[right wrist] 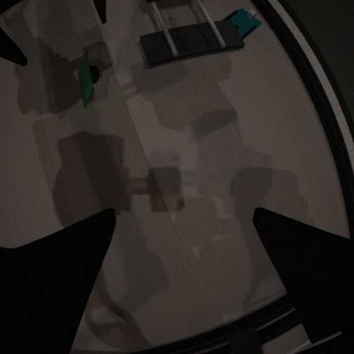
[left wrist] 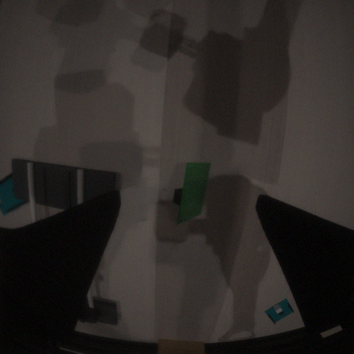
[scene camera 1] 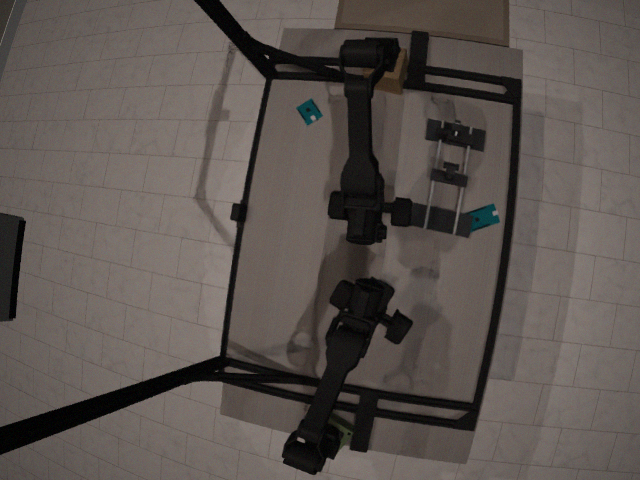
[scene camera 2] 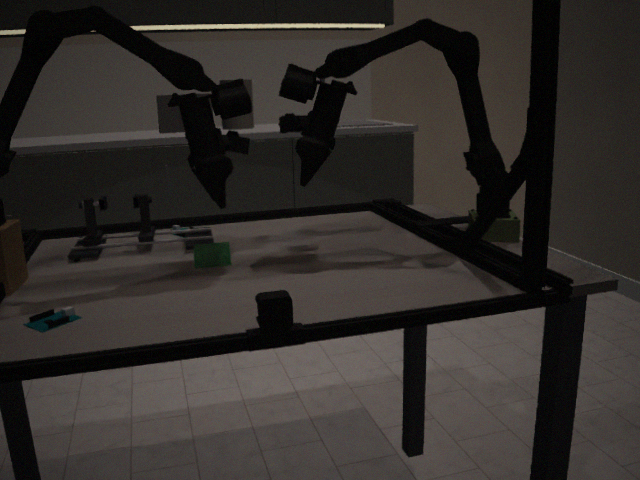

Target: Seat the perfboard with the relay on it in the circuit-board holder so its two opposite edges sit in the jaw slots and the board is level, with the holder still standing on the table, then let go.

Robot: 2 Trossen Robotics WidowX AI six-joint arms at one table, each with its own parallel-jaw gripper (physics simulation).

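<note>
The green perfboard stands on edge on the table, with the black relay on one face. It is hidden under the left arm in scene camera 1. The dark circuit-board holder stands on the table beside it, its two jaws on silvery rods with no board between them. My left gripper is open and empty above the perfboard. My right gripper is open and empty, high above the table.
One teal board lies at the upper left in scene camera 1. Another teal board lies against the holder's end plate. A tan box and a green box are by the arm mounts.
</note>
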